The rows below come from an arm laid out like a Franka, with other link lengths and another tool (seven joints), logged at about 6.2 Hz.
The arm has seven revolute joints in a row. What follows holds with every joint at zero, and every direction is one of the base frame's.
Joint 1 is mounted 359.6 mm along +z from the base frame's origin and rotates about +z.
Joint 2 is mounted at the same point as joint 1 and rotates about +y.
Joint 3 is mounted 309.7 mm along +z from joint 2 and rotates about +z.
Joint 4 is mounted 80 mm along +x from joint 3 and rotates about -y.
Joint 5 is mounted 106.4 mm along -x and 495.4 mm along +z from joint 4 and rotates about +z.
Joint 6 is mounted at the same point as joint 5 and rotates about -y.
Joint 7 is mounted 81 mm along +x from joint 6 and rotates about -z.
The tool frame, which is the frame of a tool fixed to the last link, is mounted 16 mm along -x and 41 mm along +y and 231.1 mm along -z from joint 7; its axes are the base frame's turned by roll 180, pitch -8.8 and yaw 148 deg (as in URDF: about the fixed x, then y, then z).
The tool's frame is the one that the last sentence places.
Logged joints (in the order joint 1, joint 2, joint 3, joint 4, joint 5, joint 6, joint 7), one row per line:
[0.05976 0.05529 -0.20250 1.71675 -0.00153 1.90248 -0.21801]
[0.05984 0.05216 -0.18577 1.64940 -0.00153 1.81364 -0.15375]
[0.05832 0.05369 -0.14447 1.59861 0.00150 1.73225 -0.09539]
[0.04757 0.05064 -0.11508 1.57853 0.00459 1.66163 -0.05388]
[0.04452 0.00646 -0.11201 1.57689 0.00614 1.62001 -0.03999]
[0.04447 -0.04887 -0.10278 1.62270 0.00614 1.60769 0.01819]
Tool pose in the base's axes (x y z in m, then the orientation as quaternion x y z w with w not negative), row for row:
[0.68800 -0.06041 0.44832 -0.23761 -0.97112 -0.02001 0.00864]
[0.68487 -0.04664 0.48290 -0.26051 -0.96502 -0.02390 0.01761]
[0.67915 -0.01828 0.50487 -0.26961 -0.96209 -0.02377 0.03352]
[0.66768 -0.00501 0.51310 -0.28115 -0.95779 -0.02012 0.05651]
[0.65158 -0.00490 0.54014 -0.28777 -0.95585 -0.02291 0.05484]
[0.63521 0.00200 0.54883 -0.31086 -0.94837 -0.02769 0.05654]
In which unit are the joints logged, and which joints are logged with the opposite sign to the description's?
The joints are logged in radians. Opposite sign: joint 4, joint 5.
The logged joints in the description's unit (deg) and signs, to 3 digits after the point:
[3.424 3.168 -11.602 -98.363 0.088 109.004 -12.491]
[3.429 2.989 -10.644 -94.504 0.088 103.914 -8.809]
[3.341 3.076 -8.278 -91.594 -0.086 99.251 -5.465]
[2.726 2.901 -6.594 -90.443 -0.263 95.204 -3.087]
[2.551 0.370 -6.418 -90.349 -0.352 92.820 -2.291]
[2.548 -2.800 -5.889 -92.974 -0.352 92.114 1.042]

